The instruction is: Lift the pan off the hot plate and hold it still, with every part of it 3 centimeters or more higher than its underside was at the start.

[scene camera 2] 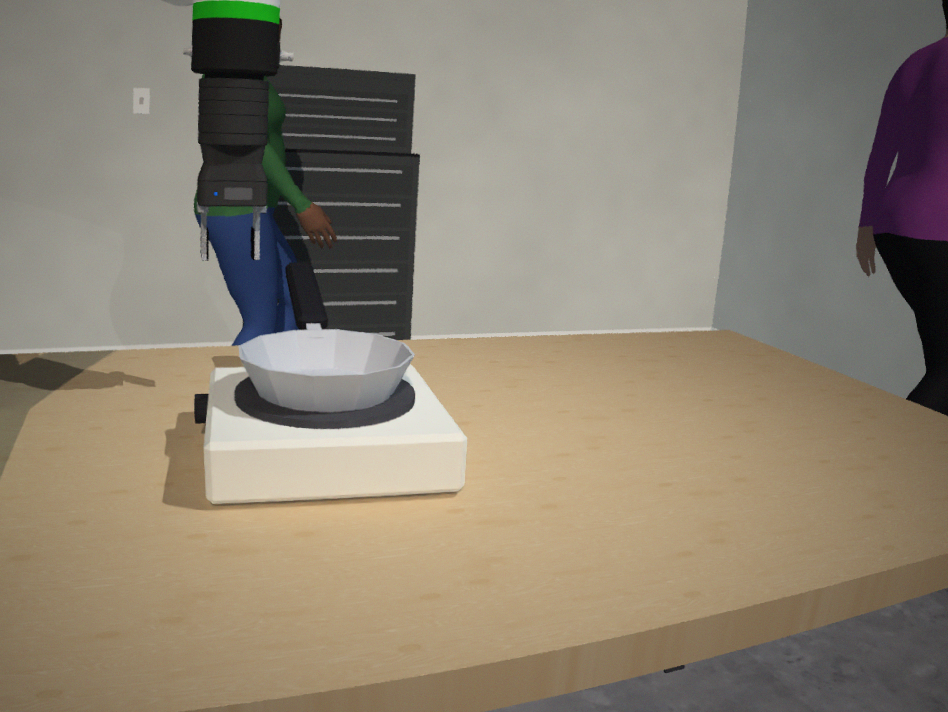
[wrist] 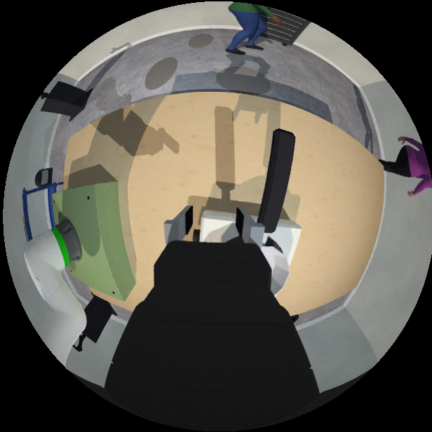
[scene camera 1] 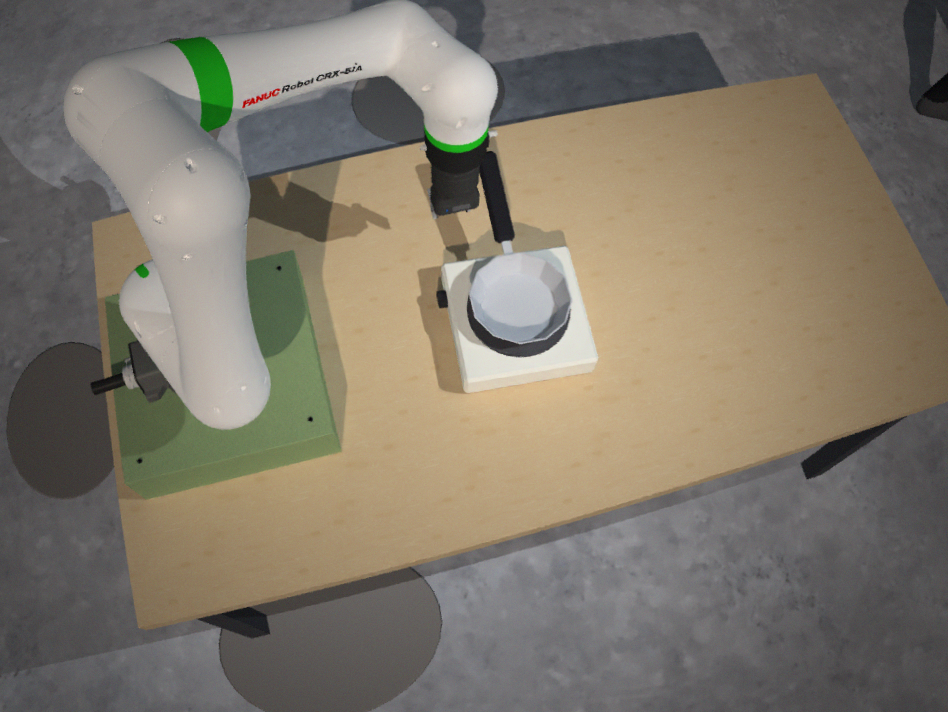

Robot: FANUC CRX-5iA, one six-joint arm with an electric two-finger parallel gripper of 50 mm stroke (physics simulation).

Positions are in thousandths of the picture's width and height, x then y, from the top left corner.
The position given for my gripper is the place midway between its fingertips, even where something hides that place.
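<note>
Scene camera 2: my gripper (scene camera 2: 243, 363), a white hot plate (scene camera 2: 268, 634), a light grey pan (scene camera 2: 332, 519). Scene camera 1: my gripper (scene camera 1: 475, 296), the white hot plate (scene camera 1: 513, 509), the light grey pan (scene camera 1: 551, 419). Wrist view: my gripper (wrist: 497, 499), the white hot plate (wrist: 501, 524), the light grey pan (wrist: 656, 328).
</note>
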